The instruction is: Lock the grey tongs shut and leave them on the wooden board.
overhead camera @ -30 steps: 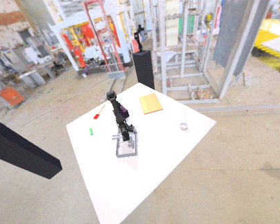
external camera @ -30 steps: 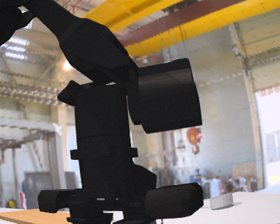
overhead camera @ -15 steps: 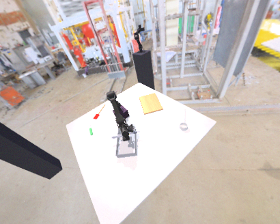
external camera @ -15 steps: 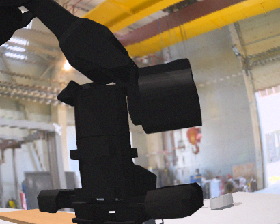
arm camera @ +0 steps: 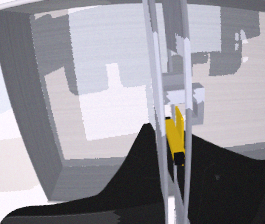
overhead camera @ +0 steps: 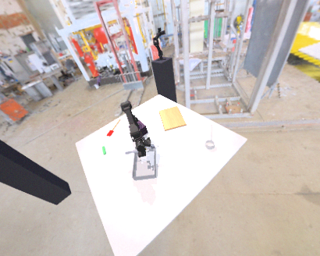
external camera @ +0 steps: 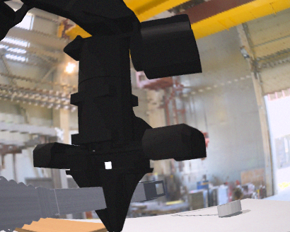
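Right now my gripper tip is 200 mm past the wooden board, 540 mm to the right of it and 90 mm above it. From my gripper tip the other things lie so: grey roasting tin (30 mm ahead, 40 mm to the right, 60 mm below); then yellow piece (10 mm ahead, 20 mm to the left, 40 mm above).
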